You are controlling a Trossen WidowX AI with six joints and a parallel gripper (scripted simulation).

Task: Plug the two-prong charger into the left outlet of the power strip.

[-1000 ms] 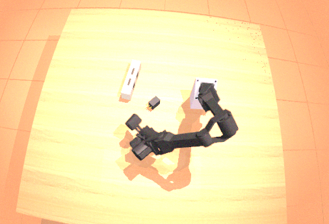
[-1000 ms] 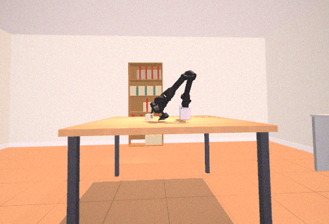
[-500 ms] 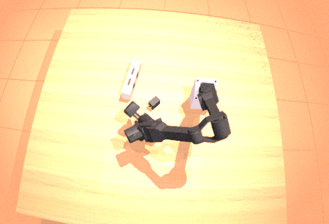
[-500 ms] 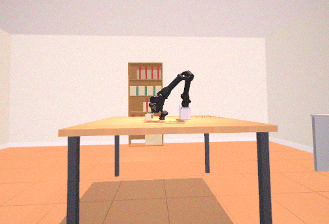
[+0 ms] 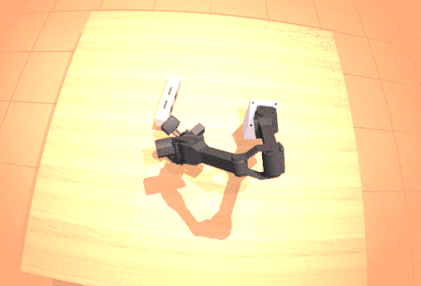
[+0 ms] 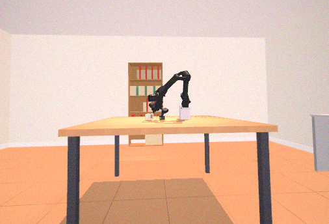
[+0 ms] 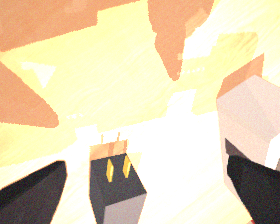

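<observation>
The dark grey charger is 30 mm to the right of my gripper tip, 30 mm below it and 30 mm behind it.
</observation>
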